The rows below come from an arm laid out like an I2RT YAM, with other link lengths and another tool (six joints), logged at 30 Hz.
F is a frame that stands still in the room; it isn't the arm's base.
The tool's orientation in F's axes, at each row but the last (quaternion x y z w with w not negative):
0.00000, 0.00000, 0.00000, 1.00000
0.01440, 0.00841, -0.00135, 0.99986
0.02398, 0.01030, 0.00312, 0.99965
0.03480, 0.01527, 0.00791, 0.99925
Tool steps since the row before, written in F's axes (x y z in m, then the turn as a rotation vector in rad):
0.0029, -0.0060, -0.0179, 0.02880, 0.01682, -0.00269
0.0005, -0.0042, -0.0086, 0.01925, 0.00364, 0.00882
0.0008, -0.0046, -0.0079, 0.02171, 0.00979, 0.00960
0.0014, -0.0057, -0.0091, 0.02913, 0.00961, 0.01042
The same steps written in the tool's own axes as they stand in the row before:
0.0029, -0.0060, -0.0179, 0.02880, 0.01682, -0.00269
0.0007, -0.0044, -0.0085, 0.01909, 0.00395, 0.00903
0.0009, -0.0050, -0.0077, 0.02157, 0.01011, 0.00957
0.0016, -0.0063, -0.0086, 0.02896, 0.00988, 0.01063

